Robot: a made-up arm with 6 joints.
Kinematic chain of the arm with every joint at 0, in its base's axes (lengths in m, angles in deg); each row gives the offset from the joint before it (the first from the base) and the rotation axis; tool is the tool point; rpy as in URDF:
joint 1: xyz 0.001 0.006 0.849 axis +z
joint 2: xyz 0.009 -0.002 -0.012 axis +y
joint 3: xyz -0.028 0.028 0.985 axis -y
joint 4: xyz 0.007 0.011 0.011 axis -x
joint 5: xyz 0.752 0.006 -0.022 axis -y
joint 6: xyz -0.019 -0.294 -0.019 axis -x
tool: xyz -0.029 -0.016 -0.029 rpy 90 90 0
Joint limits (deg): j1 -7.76..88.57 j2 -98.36..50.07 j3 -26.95..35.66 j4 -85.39..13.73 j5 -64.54..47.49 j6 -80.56..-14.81
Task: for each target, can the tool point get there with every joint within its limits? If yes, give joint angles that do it. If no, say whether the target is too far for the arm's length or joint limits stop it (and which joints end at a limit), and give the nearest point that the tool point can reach.
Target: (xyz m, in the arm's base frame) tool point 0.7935 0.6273 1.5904
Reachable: yes | joints 49.14 17.83 13.65 -18.45 6.86 -69.96
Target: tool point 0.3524 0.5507 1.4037
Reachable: yes | joints 73.80 1.41 -17.69 -27.29 8.29 -22.30
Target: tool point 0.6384 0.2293 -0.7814
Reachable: no: joint limits stop it (at a limit: joint 2, joint 5, joint 6) | nearest point 0.6818 0.2445 0.6704 | short by 1.453 m
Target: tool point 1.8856 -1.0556 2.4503
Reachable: no: too far | nearest point 1.1645 -0.4275 1.8061 | short by 1.153 m
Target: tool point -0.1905 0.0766 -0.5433
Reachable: no: joint limits stop it (at a limit: joint 1, joint 2, joint 3, joint 5, joint 6) | nearest point -0.0627 0.6373 0.6795 | short by 1.351 m
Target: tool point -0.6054 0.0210 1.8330
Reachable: yes | joints 1.70 -69.67 16.22 -77.08 -13.17 -54.03
